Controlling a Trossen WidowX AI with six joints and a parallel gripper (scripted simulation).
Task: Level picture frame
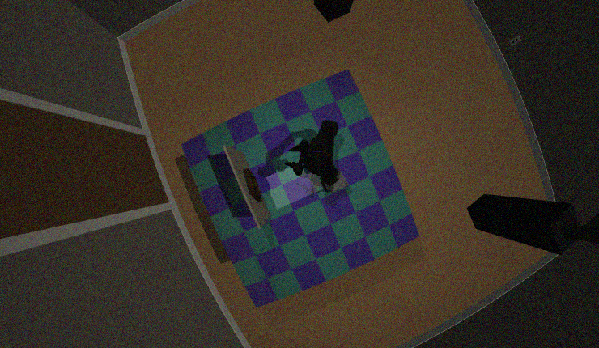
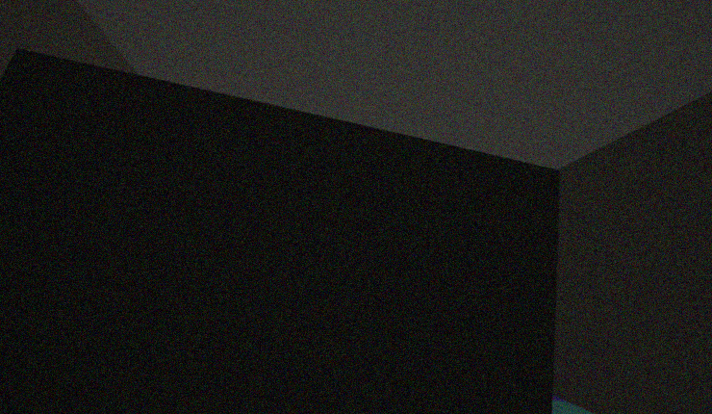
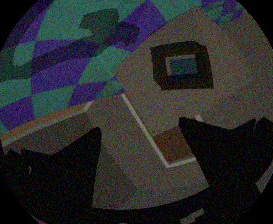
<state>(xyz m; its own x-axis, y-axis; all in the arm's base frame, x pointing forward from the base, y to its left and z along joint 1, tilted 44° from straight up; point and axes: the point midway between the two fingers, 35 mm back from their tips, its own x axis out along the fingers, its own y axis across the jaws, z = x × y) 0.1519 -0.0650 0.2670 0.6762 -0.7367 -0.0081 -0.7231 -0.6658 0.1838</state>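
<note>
Now: gripper tip 26 cm short of the dark picture frame, 3 cm to the right of it and 6 cm above it. Round my gripper tip: pale wall panel 27 cm ahead, 2 cm to the left, 7 cm below.
</note>
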